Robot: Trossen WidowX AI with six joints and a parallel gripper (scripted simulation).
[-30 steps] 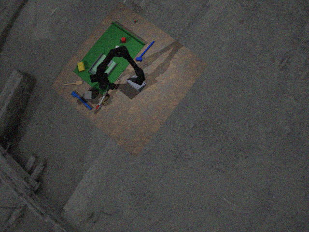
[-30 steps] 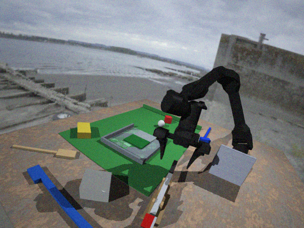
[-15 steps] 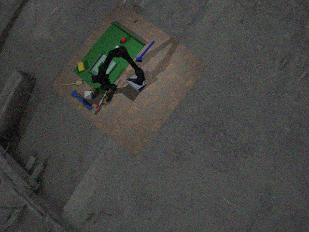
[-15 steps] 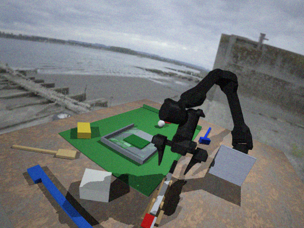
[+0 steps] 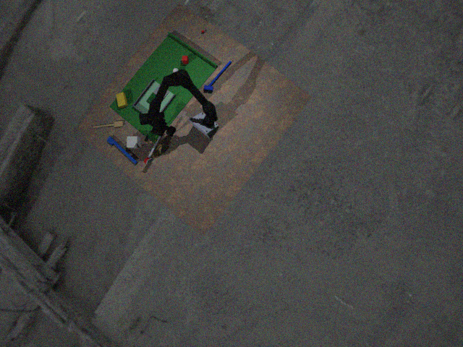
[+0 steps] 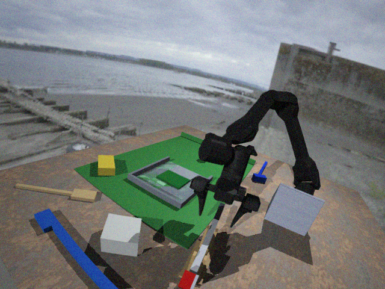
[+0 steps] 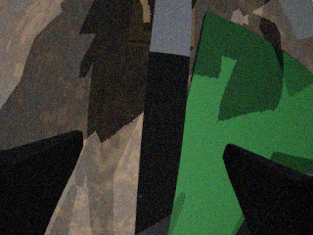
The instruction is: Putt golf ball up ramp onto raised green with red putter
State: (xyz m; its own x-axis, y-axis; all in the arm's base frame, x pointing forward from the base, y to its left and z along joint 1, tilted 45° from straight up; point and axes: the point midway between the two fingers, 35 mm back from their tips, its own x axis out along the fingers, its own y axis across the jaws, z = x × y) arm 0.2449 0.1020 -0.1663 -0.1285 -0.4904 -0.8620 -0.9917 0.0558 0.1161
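My gripper tip is now 11 cm to the right of the red putter, 3 cm below it and 1 cm past it. Round my gripper tip: white golf ball: 42 cm to the right, 18 cm ahead; yellow block: 43 cm ahead, 4 cm to the right, 1 cm below; wooden piece: 13 cm to the left, 1 cm behind.
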